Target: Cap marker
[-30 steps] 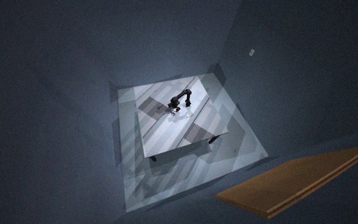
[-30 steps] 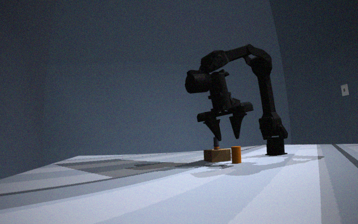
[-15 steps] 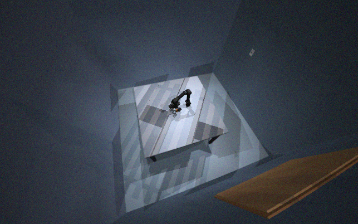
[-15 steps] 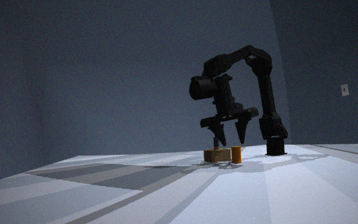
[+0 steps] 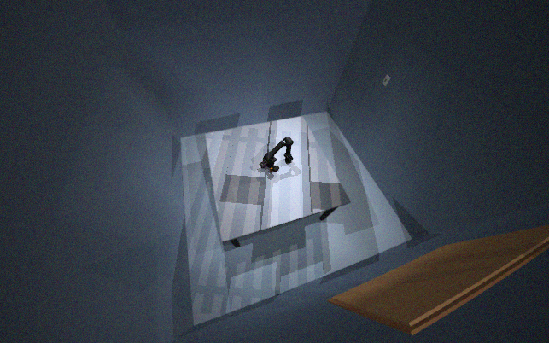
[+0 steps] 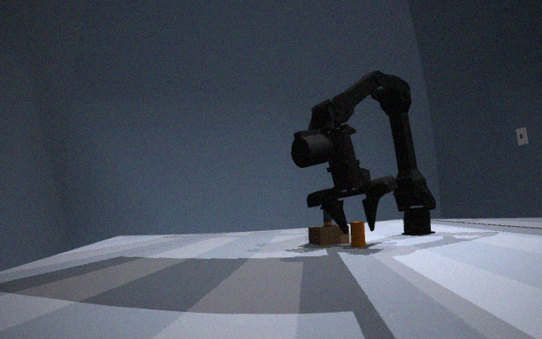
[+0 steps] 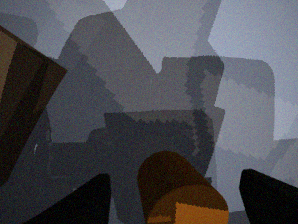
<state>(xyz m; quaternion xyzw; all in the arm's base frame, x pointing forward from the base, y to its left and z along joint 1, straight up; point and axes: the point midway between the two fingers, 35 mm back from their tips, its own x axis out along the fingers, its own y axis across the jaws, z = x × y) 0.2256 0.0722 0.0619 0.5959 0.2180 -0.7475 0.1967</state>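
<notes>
Now: gripper tip 2 cm short of the holder block, 10 cm to the left of it and 1 cm above it. Also, from my gripper tip: orange cap: 1 cm ahead.
</notes>
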